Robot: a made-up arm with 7 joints.
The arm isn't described. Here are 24 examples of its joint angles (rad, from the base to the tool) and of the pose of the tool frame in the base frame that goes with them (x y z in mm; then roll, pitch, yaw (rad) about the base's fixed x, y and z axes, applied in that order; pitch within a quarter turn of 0, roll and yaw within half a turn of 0).
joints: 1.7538 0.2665 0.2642 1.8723 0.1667 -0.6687 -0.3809
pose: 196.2 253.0 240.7 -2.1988 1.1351 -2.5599
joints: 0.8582 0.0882 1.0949 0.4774 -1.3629 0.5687 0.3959
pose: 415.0 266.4 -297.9 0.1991 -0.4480 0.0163
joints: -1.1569 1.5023 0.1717 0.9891 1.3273 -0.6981 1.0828
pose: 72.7 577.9 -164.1 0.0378 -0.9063 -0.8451
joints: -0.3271 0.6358 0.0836 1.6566 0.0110 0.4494 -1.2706
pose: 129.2 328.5 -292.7 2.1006 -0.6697 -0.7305
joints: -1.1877 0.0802 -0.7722 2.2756 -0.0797 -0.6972 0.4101
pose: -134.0 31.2 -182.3 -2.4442 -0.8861 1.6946
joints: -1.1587 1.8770 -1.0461 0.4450 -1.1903 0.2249 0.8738
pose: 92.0 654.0 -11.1 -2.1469 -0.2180 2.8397
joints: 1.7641 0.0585 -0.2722 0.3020 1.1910 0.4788 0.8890
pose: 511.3 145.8 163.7 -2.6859 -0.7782 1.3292
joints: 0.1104 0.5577 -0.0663 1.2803 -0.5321 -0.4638 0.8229
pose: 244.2 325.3 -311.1 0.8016 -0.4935 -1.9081
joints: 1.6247 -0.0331 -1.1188 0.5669 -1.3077 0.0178 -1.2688
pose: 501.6 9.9 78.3 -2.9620 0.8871 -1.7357
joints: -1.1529 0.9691 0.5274 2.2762 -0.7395 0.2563 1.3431
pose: 26.1 330.7 -145.3 -0.0744 0.1583 -1.6947
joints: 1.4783 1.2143 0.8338 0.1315 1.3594 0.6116 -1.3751
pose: 170.1 646.5 3.5 -0.5790 0.3911 2.1698
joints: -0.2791 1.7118 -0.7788 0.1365 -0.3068 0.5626 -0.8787
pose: 35.6 670.5 47.4 -2.6149 0.9623 1.1692
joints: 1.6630 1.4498 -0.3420 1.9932 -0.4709 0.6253 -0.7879
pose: 77.0 357.9 195.2 -2.3901 -0.1295 -1.2592
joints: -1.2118 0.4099 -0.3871 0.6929 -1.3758 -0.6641 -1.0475
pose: -397.4 280.1 -286.9 0.3039 -0.6576 -1.4815
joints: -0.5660 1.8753 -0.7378 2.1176 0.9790 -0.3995 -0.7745
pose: 86.2 371.5 -121.2 0.6450 -0.7511 -0.7844
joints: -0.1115 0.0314 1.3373 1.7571 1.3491 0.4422 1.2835
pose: 18.3 349.2 -281.7 -2.8871 -0.3858 2.4811
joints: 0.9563 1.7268 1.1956 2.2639 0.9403 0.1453 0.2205
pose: -114.1 291.2 155.7 2.6953 0.7838 -2.2692
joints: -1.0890 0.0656 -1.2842 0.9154 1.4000 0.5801 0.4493
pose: -391.9 -3.4 -260.0 -2.0649 1.2275 -0.8452
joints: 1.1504 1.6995 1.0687 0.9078 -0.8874 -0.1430 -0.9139
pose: -156.4 568.0 160.5 -2.1812 -0.7084 -0.8267
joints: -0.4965 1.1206 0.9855 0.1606 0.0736 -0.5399 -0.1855
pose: -82.6 631.0 -192.8 1.7489 -0.6454 -0.3694
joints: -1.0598 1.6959 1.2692 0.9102 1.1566 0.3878 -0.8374
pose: 217.2 566.7 63.1 1.9329 -1.1995 -0.4442
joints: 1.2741 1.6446 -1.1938 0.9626 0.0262 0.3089 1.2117
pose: 146.2 592.6 24.2 0.4177 -0.0761 -0.5872
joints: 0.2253 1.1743 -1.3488 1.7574 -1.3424 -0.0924 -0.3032
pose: 113.6 313.8 -284.5 0.9704 0.2185 -2.9131
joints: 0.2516 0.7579 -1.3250 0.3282 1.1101 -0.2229 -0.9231
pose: 124.3 447.8 -414.9 1.4645 -0.4110 -0.3618
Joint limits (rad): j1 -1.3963..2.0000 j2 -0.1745..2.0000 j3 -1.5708..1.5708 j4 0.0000..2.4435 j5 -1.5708..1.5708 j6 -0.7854..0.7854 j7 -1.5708..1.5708
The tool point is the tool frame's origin. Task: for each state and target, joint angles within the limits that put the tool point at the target. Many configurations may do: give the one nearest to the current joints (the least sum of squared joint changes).
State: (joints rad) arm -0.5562 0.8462 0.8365 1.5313 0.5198 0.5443 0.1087
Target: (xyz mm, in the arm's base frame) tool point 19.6 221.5 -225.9
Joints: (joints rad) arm -0.6718 0.2325 0.3054 2.2935 0.5198 0.5443 0.1087
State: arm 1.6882 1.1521 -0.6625 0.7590 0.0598 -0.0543 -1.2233
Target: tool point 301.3 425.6 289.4
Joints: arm 2.0000 0.7089 -0.2412 0.7086 0.0598 -0.0543 -1.2233
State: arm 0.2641 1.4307 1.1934 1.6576 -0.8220 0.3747 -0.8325
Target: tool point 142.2 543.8 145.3
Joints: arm -0.0825 1.5842 0.8608 1.1509 -0.8220 0.3747 -0.8325
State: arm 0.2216 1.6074 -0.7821 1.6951 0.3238 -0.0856 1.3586
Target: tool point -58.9 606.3 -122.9
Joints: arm -0.4469 1.6381 -1.5708 0.8791 0.3238 -0.0856 1.3586
